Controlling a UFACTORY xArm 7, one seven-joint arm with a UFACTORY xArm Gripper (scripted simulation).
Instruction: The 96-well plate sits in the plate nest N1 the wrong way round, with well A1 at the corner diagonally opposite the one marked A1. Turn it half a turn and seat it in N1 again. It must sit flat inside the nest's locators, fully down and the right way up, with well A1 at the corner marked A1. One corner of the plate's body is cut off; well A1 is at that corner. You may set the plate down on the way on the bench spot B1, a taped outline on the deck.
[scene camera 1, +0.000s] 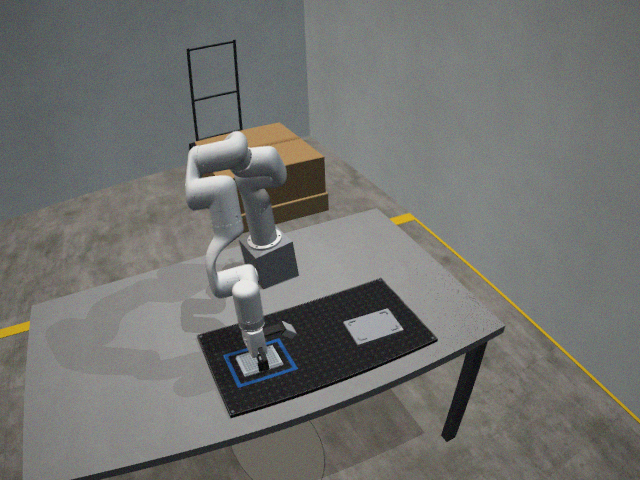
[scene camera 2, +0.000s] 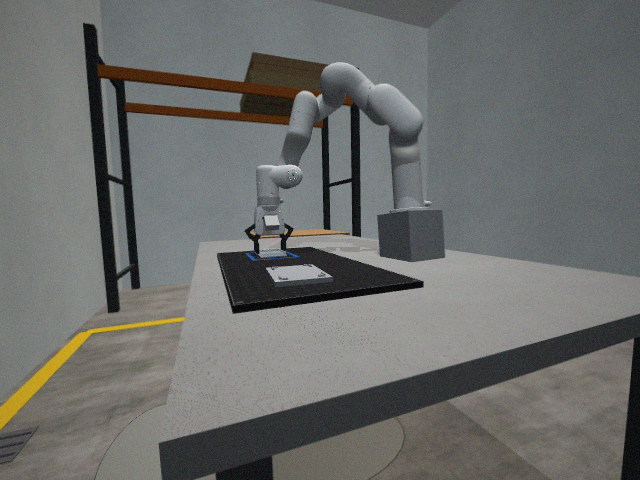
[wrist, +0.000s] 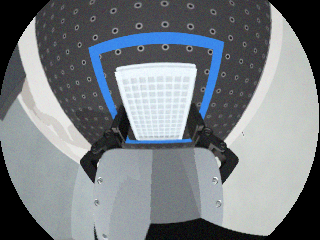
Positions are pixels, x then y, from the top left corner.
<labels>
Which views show the gripper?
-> Scene camera 1, scene camera 2 and the wrist view: all of them.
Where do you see the gripper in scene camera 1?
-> At 259, 360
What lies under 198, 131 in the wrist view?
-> The gripper.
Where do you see a white 96-well plate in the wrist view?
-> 150, 119
</labels>
